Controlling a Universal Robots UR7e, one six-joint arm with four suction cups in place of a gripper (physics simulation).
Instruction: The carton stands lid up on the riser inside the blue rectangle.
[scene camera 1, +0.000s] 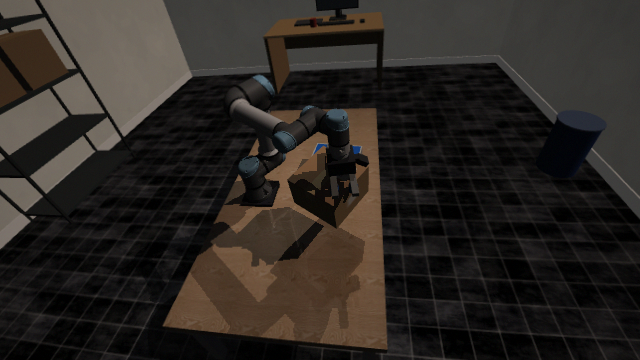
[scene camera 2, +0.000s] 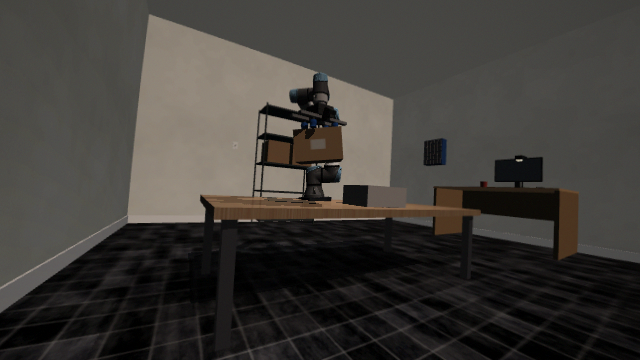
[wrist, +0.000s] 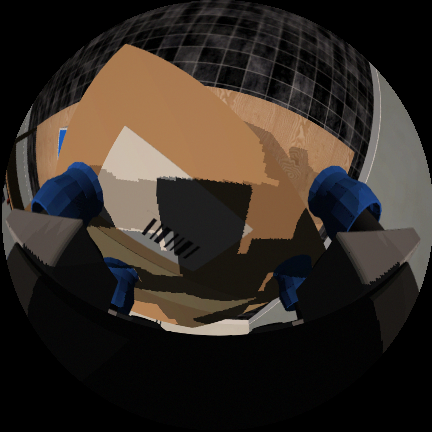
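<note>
The brown carton hangs in the air, well above the table, roughly level, with a pale label on a side face in the scene camera 2 view. In the wrist view a white label with black bars lies on its upper face. My gripper is over the carton, with its blue cups at the upper face, and holds it. The grey riser stands on the table to the right of the carton in the scene camera 2 view. Its blue rectangle is partly hidden behind the carton.
The wooden table carries the arm's base. A shelf rack with boxes stands behind the arm in the scene camera 2 view. A desk stands by the wall. A blue bin is on the floor at right.
</note>
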